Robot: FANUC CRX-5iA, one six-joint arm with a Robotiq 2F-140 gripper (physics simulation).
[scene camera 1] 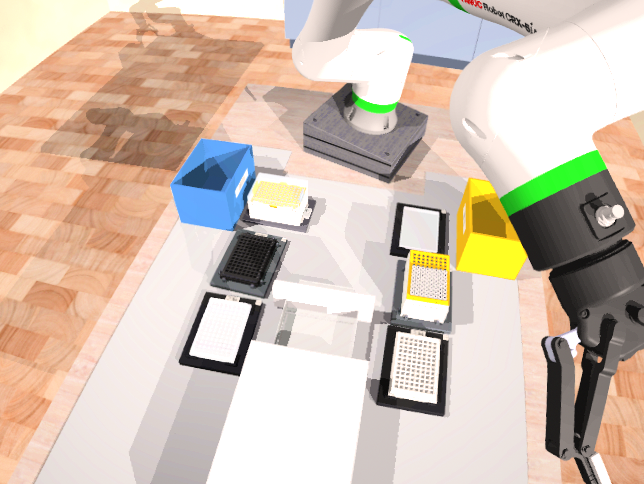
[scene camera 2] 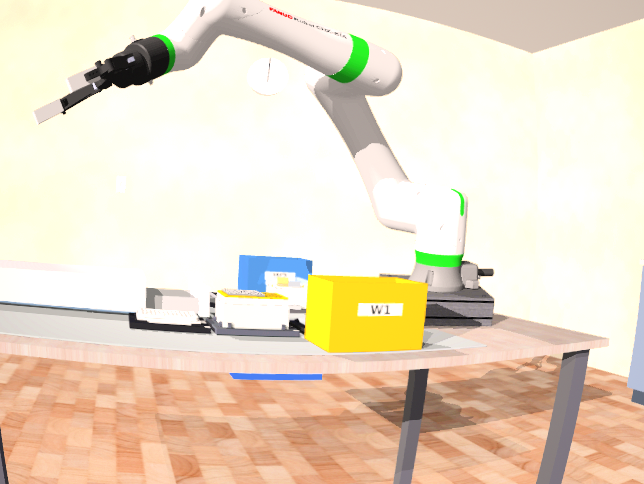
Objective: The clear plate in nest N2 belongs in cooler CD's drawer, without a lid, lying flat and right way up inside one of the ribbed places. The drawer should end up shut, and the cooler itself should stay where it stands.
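Places are measured from the arm's base along level axes (x ahead, y left, z up), in metres.
Where they show: gripper, fingertip midpoint: (scene camera 2: 50, 102); arm's base, link origin: (scene camera 1: 369, 117) (scene camera 2: 436, 285).
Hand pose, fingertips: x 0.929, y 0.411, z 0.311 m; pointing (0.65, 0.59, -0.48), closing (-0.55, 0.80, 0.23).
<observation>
Things, the pixels of their centre, and the offset from my fingertips.
- black nest, body centre: (scene camera 1: 419, 231) 0.603 m back, 0.231 m right, 0.384 m down
- yellow bin, body centre: (scene camera 2: 365, 312) (scene camera 1: 491, 228) 0.606 m back, 0.074 m right, 0.333 m down
- yellow-topped tip box, body centre: (scene camera 2: 251, 308) (scene camera 1: 426, 284) 0.425 m back, 0.205 m right, 0.348 m down
- white holed plate, body centre: (scene camera 2: 166, 316) (scene camera 1: 415, 365) 0.254 m back, 0.202 m right, 0.373 m down
- blue bin, body centre: (scene camera 1: 216, 183) (scene camera 2: 273, 279) 0.584 m back, 0.723 m right, 0.333 m down
- black rack, body centre: (scene camera 1: 249, 257) 0.419 m back, 0.581 m right, 0.373 m down
- white plate, body centre: (scene camera 1: 221, 328) 0.239 m back, 0.575 m right, 0.373 m down
A pale, flat, clear-looking plate (scene camera 1: 419, 229) lies in a black nest (scene camera 1: 396, 231) at the back right in scene camera 1; the nest's label is not readable, and the yellow bin hides that spot in scene camera 2. The white cooler (scene camera 1: 296, 416) (scene camera 2: 62, 286) stands at the front middle. Its drawer (scene camera 1: 364, 307) (scene camera 2: 171, 300) is pulled out towards the robot base; no plate shows in it, and its ribs are not clear. My gripper (scene camera 2: 63, 95) is open and empty, high above the table and far from the plate; its fingertips run off the bottom right in scene camera 1.
A yellow bin (scene camera 1: 489, 255) (scene camera 2: 377, 317) stands right of the plate, a yellow-topped tip box (scene camera 1: 427, 283) (scene camera 2: 252, 309) in front. Nearer is a white holed plate (scene camera 1: 414, 366) (scene camera 2: 169, 315). Left are a blue bin (scene camera 1: 208, 202), another tip box (scene camera 1: 278, 200), a black rack (scene camera 1: 248, 258) and a white plate (scene camera 1: 221, 330).
</observation>
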